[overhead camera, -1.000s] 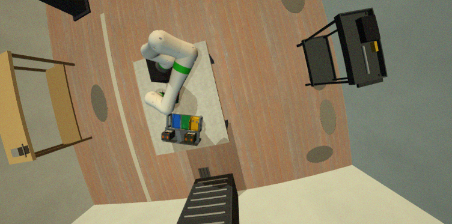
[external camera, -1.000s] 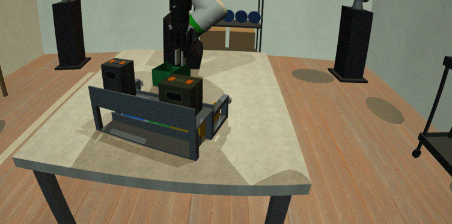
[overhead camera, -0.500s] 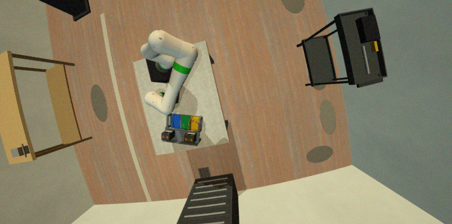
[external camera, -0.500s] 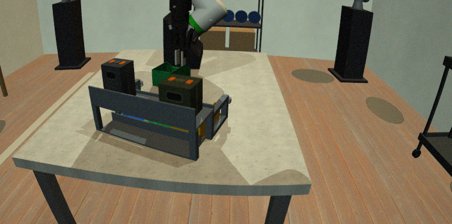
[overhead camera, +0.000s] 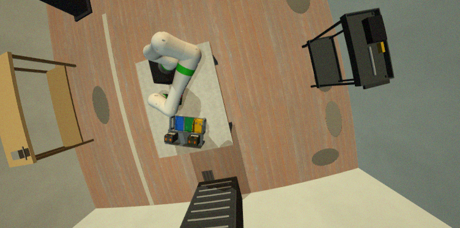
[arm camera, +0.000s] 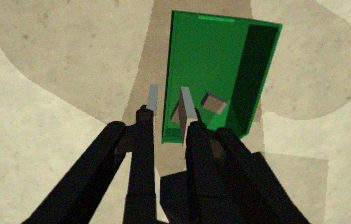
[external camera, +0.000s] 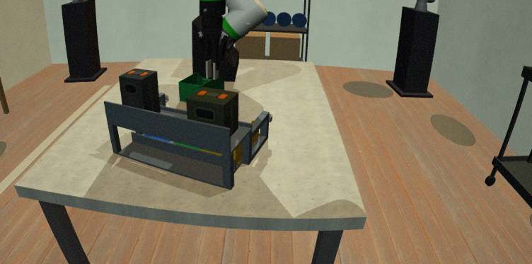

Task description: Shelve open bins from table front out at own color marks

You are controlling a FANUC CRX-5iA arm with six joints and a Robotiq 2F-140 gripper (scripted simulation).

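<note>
Now: the green bin 20 mm behind my hand, 40 mm to the right of it and 70 mm below it. Round my hand: yellow bin (360 mm ahead, 70 mm to the left, 70 mm below).
</note>
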